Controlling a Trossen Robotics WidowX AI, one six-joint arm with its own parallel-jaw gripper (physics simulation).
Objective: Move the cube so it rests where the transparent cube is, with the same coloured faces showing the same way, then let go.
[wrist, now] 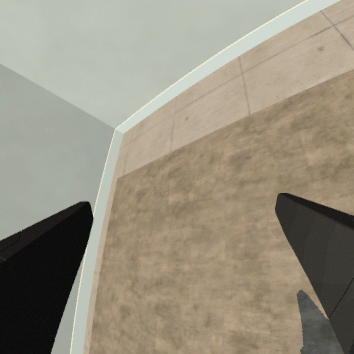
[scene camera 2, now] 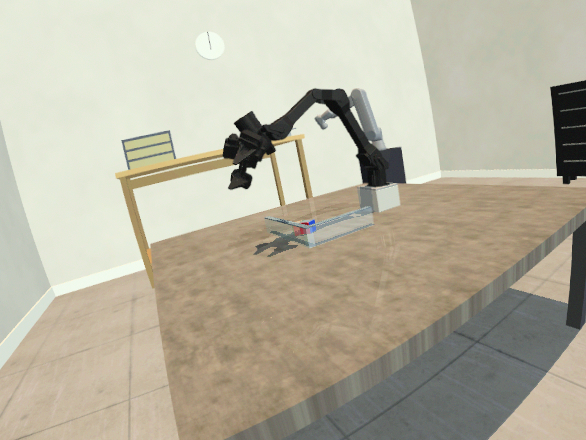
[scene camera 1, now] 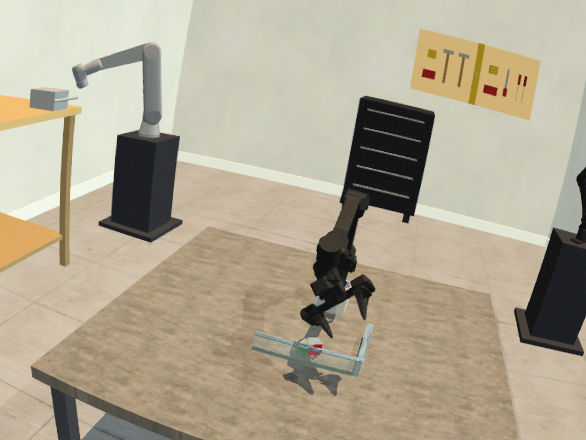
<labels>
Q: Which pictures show the gripper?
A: The wrist view, scene camera 2 and scene camera 1: all of them.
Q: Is the gripper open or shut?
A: Open.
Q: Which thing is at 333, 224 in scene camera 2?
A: An L-shaped glass fence.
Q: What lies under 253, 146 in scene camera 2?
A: The gripper.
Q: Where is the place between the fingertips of the gripper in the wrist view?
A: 185, 206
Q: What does the gripper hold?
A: Nothing.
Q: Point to an L-shaped glass fence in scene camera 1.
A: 330, 361
</labels>
